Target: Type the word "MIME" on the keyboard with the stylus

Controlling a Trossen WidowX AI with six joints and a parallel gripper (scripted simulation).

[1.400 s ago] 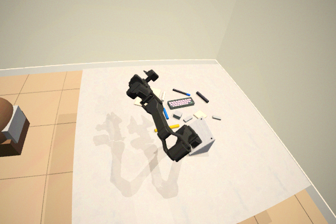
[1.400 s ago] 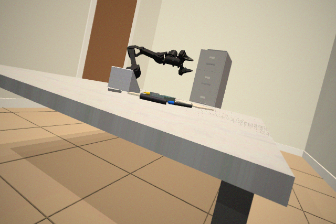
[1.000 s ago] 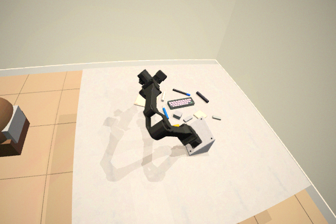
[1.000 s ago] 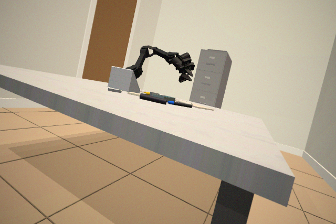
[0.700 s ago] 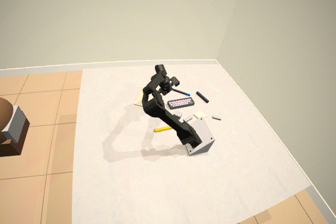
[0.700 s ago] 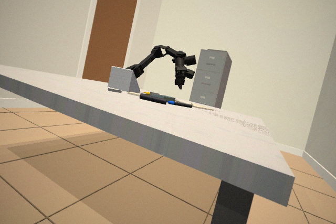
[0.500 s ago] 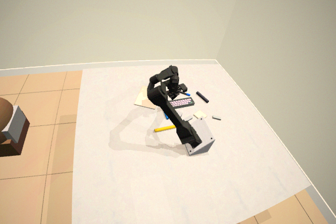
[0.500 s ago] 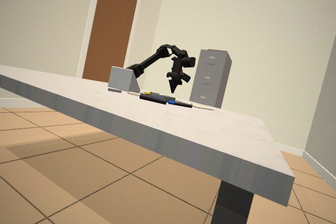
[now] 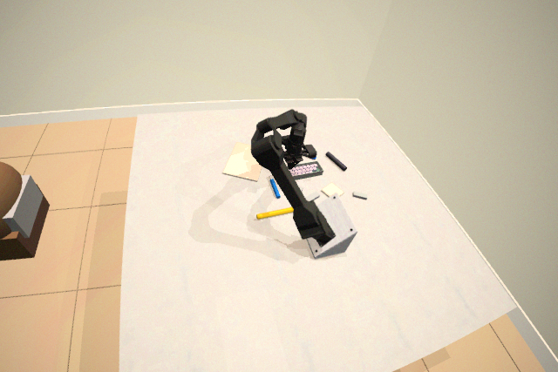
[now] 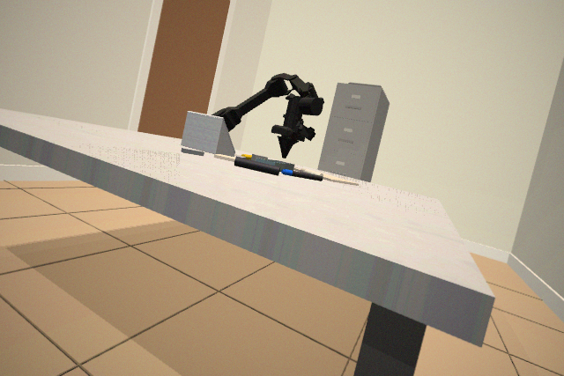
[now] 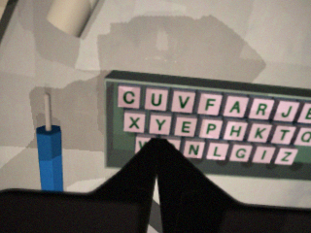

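My gripper tip is 8 cm to the right of the blue stylus, 3 cm past it and 3 cm above it. The rest, counted from my gripper tip: blue-capped pen: 13 cm to the right, 9 cm ahead, 3 cm below; then tan sheet: 14 cm to the left, 12 cm ahead, 4 cm below; then small tan card: 15 cm to the right, 13 cm behind, 4 cm below.
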